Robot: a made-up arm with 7 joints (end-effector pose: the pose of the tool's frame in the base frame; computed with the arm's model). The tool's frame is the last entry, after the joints. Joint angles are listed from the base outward.
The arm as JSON. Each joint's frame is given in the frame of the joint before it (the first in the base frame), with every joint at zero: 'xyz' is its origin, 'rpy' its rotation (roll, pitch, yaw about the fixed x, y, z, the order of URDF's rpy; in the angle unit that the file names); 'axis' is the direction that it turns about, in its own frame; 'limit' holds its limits. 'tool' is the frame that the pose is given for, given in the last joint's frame.
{
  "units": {
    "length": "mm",
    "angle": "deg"
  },
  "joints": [
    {
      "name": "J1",
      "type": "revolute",
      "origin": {
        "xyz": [
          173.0,
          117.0,
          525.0
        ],
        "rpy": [
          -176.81,
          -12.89,
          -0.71
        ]
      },
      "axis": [
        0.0,
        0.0,
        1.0
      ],
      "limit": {
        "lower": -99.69,
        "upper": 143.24
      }
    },
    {
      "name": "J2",
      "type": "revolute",
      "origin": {
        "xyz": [
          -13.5,
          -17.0,
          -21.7
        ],
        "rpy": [
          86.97,
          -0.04,
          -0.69
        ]
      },
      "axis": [
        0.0,
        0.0,
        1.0
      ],
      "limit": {
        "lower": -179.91,
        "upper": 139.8
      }
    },
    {
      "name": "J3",
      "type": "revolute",
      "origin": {
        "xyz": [
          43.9,
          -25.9,
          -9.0
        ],
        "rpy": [
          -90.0,
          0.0,
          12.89
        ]
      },
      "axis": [
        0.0,
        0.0,
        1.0
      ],
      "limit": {
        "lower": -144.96,
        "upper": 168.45
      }
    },
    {
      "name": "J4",
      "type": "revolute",
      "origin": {
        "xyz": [
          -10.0,
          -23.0,
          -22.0
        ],
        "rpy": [
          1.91,
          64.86,
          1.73
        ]
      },
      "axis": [
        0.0,
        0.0,
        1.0
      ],
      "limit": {
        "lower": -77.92,
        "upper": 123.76
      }
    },
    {
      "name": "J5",
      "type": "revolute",
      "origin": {
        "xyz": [
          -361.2,
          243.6,
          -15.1
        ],
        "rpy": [
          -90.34,
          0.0,
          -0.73
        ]
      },
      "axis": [
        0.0,
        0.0,
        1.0
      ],
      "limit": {
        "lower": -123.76,
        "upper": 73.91
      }
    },
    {
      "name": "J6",
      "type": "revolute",
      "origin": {
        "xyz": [
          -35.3,
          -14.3,
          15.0
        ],
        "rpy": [
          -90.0,
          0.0,
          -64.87
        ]
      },
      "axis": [
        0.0,
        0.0,
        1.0
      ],
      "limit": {
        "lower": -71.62,
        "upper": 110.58
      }
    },
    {
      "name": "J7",
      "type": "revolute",
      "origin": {
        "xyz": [
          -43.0,
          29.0,
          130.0
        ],
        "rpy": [
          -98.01,
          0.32,
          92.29
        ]
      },
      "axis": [
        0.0,
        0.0,
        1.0
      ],
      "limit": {
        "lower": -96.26,
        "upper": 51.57
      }
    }
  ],
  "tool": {
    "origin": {
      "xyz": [
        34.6,
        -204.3,
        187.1
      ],
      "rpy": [
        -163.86,
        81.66,
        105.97
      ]
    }
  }
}
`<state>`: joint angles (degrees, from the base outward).
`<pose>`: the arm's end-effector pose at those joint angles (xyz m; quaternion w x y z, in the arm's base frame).
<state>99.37 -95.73 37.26 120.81 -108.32 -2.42 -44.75</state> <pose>0.2820 -0.1878 0.7619 0.6880 0.4404 -0.3946 0.4207</pose>
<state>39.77 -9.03 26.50 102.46 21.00 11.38 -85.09</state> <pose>0.5411 0.6809 0.4493 0.0304 -0.5247 0.8412 0.1271</pose>
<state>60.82 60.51 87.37 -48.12 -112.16 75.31 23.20</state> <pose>-0.1246 -0.0986 0.8886 0.0547 -0.7341 -0.5127 0.4418</pose>
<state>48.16 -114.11 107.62 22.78 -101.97 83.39 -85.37</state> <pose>0.7332 -0.1597 0.6095 0.1117 0.2527 -0.3287 0.9031</pose>
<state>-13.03 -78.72 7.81 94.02 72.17 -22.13 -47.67</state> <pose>0.0090 0.8291 0.3438 0.2062 -0.7990 0.5570 0.0934</pose>
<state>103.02 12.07 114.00 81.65 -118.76 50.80 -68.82</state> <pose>0.2589 0.0839 -0.0816 0.1365 0.3086 -0.9401 0.0476</pose>
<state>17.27 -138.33 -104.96 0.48 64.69 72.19 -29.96</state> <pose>-0.2410 -0.0879 1.0827 0.1816 0.8476 -0.0430 -0.4967</pose>
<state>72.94 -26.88 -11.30 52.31 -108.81 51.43 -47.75</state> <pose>0.2146 0.0127 0.0100 0.2578 0.9230 0.0937 0.2700</pose>
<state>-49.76 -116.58 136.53 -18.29 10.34 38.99 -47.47</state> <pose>-0.2605 0.4389 0.2898 0.3517 0.8577 -0.3723 0.0458</pose>
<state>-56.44 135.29 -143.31 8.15 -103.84 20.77 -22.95</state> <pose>-0.2354 0.1243 0.4931 0.7283 -0.0688 -0.5221 -0.4386</pose>
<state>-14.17 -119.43 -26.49 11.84 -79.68 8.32 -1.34</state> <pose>0.1260 -0.0669 0.6849 0.8927 -0.1990 -0.3198 0.2474</pose>
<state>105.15 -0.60 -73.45 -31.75 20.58 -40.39 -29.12</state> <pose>-0.3203 0.0936 0.4250 0.8570 0.1734 -0.3263 -0.3592</pose>
